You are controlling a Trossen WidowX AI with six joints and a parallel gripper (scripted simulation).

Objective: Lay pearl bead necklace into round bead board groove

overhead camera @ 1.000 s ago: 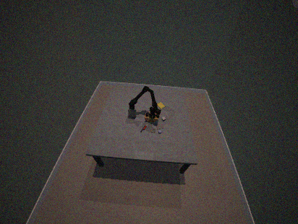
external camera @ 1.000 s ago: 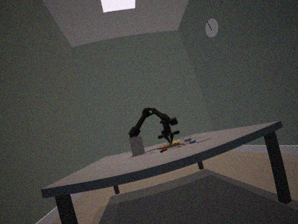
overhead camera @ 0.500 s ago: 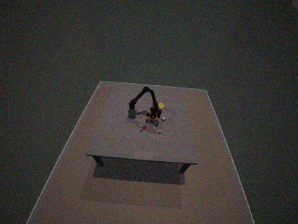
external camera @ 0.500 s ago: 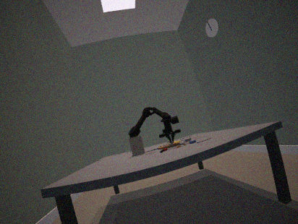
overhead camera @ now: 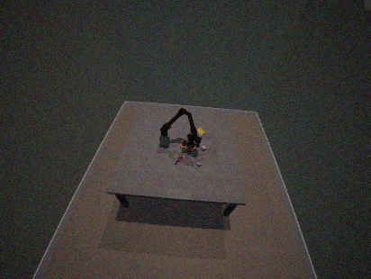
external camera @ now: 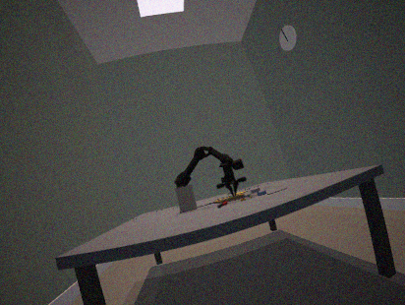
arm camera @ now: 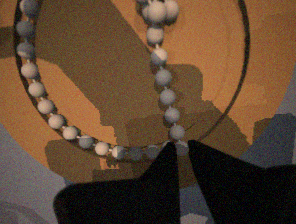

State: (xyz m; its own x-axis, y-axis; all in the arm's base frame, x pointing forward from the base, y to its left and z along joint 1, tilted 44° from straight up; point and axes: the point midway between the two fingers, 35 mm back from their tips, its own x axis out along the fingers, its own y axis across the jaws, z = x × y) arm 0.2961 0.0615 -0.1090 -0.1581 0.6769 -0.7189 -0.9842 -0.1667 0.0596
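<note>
My gripper tip is now 110 mm short of the grey flat piece, 90 mm to the left of it and 20 mm above it. From my gripper tip the other things lie so: red tool 100 mm behind, 170 mm to the right, 10 mm below; then bluish piece 120 mm ahead, 180 mm to the right, 10 mm below; then yellow object 80 mm ahead, 330 mm to the left, 20 mm below.
</note>
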